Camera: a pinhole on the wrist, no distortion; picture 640 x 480 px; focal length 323.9 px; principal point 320.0 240.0 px. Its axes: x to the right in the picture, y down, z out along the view. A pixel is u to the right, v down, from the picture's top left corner.
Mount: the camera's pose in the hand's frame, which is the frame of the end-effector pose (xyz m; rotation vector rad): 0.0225 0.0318 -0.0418 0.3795 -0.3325 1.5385
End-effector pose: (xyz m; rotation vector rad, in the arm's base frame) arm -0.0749 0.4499 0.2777 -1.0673 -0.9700 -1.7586
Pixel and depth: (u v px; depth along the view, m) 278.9 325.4 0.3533
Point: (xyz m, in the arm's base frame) -0.1377 0.7557 0.2784
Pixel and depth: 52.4 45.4 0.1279
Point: -0.2066 0.4868 0.3580
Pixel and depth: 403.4 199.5 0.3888
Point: -0.0479 0.7604 0.4635
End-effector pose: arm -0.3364 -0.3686 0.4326 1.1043 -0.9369 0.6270
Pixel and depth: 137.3 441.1 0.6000
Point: -0.1744 -0.8854 -0.0546
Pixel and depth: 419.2 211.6 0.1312
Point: -0.3556 -0.4533 0.4848
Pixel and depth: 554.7 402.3 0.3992
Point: -0.6513 -0.7462 0.4115
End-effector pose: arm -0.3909 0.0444 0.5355 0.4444 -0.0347 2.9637
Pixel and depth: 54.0 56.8 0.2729
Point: -0.4922 0.3509 0.6855
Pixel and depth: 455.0 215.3 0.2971
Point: -0.3637 0.0270 0.8180
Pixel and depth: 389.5 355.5 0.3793
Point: -0.1879 0.0767 0.8296
